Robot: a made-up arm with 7 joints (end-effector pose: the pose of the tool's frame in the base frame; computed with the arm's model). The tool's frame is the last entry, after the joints. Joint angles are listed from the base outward.
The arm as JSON. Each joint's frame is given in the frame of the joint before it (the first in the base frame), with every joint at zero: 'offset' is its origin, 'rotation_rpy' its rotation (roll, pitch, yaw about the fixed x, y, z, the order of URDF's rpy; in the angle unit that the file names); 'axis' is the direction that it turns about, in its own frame. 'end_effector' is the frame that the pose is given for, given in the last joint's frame.
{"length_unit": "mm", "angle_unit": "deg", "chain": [
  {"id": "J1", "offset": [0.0, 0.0, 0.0], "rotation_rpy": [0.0, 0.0, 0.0], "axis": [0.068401, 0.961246, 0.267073]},
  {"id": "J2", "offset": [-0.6, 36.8, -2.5], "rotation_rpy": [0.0, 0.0, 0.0], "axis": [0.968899, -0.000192, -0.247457]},
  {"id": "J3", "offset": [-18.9, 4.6, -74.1], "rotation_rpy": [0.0, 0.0, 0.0], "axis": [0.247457, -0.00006, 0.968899]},
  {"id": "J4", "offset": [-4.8, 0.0, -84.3], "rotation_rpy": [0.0, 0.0, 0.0], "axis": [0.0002, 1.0, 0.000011]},
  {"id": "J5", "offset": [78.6, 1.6, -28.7], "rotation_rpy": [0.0, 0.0, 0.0], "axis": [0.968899, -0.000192, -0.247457]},
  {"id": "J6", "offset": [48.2, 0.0, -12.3], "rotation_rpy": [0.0, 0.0, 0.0], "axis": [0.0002, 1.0, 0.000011]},
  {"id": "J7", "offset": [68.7, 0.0, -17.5], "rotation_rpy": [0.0, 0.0, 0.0], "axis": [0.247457, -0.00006, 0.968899]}
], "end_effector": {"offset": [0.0, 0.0, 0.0], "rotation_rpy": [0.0, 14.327, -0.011]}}
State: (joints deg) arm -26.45 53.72 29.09 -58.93 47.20 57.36 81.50
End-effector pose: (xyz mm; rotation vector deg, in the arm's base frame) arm 107.2 123.4 86.8 26.72 -89.93 135.29
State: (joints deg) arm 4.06 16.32 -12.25 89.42 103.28 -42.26 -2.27
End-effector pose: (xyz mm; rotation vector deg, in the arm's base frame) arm -119.7 95.9 -323.4 41.12 58.13 -116.56
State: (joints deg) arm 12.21 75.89 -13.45 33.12 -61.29 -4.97 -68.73
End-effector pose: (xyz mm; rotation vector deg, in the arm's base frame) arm 101.7 305.4 -163.0 -5.34 52.15 -39.98
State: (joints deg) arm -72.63 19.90 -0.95 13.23 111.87 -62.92 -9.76
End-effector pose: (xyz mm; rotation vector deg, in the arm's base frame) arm 295.1 -29.1 10.8 144.63 -58.80 -34.90
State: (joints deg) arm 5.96 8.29 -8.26 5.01 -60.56 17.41 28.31
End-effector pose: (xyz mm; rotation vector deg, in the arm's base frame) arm 127.1 28.3 -261.8 -41.50 55.33 23.37
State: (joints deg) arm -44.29 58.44 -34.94 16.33 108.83 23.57 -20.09
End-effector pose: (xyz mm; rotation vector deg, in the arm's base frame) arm 284.5 118.1 -76.6 169.59 10.85 17.15
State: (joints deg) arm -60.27 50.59 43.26 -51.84 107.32 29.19 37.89
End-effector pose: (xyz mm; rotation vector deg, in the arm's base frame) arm 22.6 107.7 123.9 -40.23 61.22 -137.58
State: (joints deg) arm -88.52 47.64 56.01 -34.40 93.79 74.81 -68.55
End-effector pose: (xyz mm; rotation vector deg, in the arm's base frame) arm 13.5 198.9 79.6 -17.62 -27.78 69.51
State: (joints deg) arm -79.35 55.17 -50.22 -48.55 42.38 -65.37 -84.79
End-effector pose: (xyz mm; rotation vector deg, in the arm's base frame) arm 83.4 -33.8 -17.6 -116.03 48.12 41.53
